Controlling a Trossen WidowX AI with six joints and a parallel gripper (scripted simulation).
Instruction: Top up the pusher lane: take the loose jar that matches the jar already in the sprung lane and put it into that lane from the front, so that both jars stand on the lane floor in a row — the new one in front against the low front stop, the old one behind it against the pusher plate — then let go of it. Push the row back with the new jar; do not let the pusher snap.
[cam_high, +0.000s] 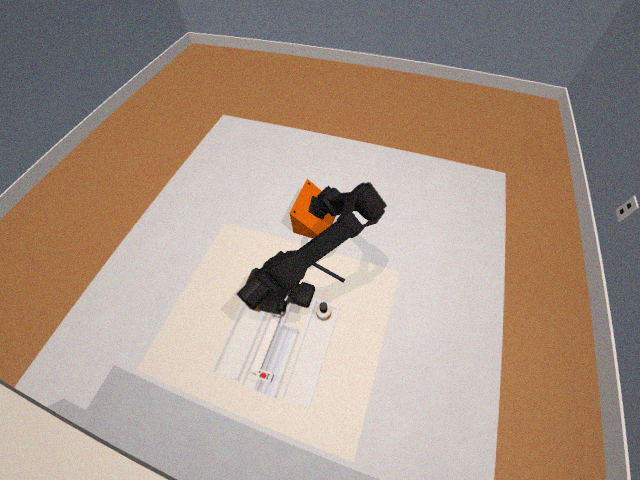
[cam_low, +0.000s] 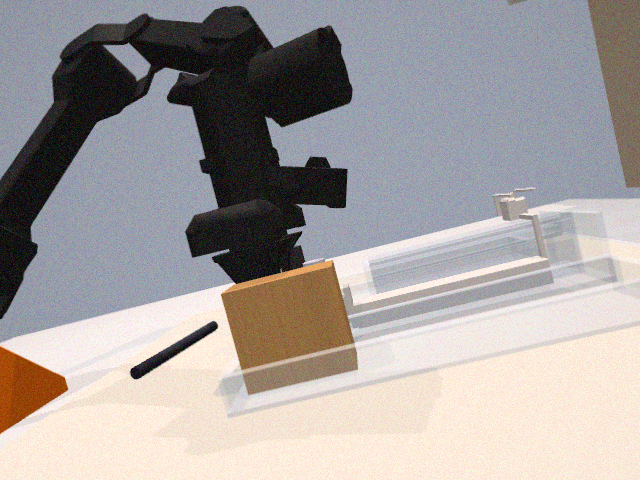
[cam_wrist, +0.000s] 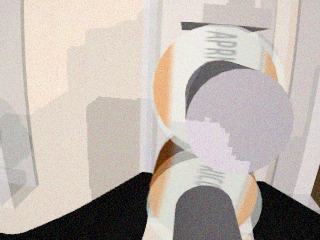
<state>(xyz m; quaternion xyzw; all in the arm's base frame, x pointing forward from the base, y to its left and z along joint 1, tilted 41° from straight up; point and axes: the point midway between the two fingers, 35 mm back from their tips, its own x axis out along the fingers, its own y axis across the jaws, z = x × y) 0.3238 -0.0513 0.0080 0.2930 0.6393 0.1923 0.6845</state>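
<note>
Right now my gripper tip is 8 cm to the left of the brown box, 1 cm below it and 1 cm short of it. From my gripper tip the other things lie so: sprung lane 15 cm ahead, 1 cm to the left, 1 cm below; black rod 12 cm behind, 10 cm to the left, 2 cm below; pusher plate 15 cm ahead, 2 cm above, 1 cm to the left.
</note>
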